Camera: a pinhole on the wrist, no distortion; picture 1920 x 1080 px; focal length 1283.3 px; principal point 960.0 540.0 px. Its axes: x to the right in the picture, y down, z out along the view. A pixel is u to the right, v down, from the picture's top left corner.
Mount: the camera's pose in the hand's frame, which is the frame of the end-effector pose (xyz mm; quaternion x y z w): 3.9 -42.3 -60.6 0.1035 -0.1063 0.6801 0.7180
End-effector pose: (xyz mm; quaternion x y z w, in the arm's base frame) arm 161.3 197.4 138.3 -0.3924 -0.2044 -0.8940 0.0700
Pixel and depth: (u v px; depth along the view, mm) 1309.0 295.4 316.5
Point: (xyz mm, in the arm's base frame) 280.7 362.9 330.7
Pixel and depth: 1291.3 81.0 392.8
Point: 274.6 409.0 432.3
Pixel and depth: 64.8 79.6 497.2
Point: 112.7 813.6 279.4
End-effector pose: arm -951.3 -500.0 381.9 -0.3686 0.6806 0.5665 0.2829
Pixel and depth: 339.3 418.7 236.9
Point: -782.7 -392.9 216.6
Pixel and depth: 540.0 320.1 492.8
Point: -721.2 -187.8 56.4
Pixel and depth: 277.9 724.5 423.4
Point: -607.7 -246.6 173.3
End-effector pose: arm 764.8 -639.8 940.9 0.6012 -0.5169 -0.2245 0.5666
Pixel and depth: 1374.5 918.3 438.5
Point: 387.7 -717.1 772.8
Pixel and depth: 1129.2 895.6 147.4
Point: 701.1 -657.0 847.7
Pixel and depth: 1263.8 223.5 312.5
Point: 597.0 -839.2 838.2
